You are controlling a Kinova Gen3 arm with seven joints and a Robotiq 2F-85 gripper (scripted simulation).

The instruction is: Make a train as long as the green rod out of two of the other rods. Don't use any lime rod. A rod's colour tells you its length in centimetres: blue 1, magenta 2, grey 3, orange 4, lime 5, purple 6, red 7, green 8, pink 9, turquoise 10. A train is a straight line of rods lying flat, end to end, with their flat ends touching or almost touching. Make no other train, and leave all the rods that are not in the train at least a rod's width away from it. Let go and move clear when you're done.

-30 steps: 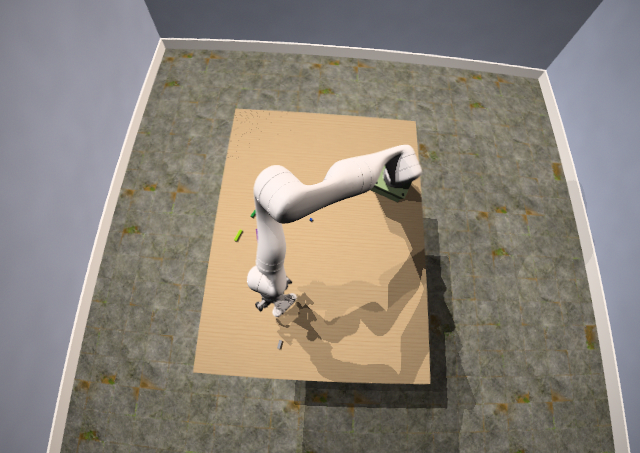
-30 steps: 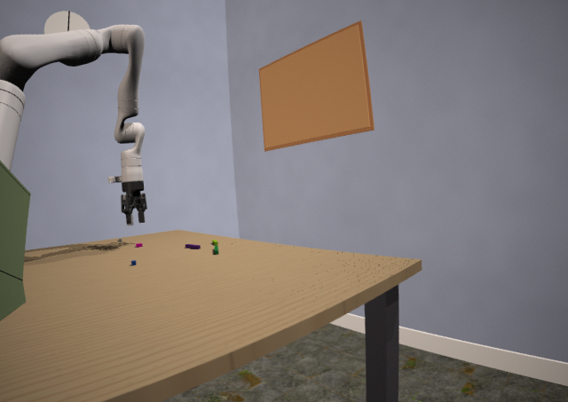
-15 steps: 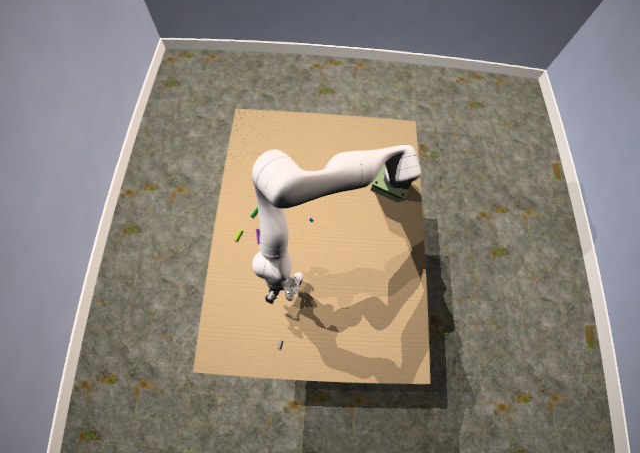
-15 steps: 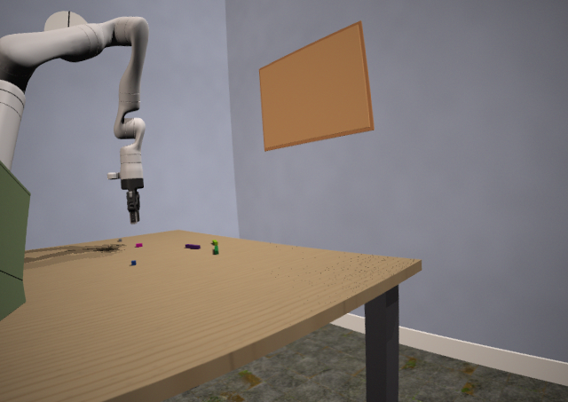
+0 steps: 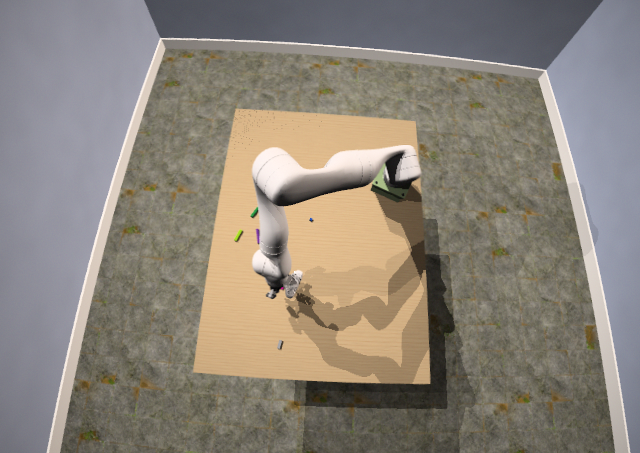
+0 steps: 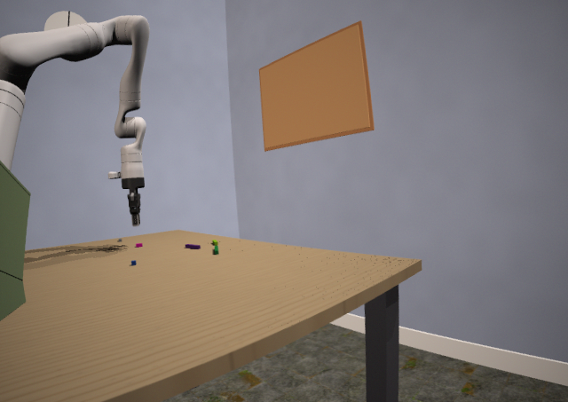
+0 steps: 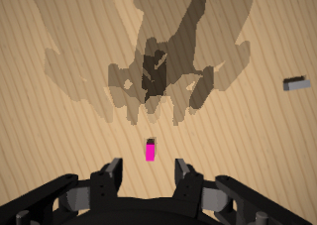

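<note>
Right now the magenta rod is 80 mm below my hand. Round my hand: lime rod 210 mm to the right, 170 mm ahead, 80 mm below; purple rod 200 mm to the right, 90 mm ahead, 80 mm below; grey rod 210 mm to the left, 80 mm below.
</note>
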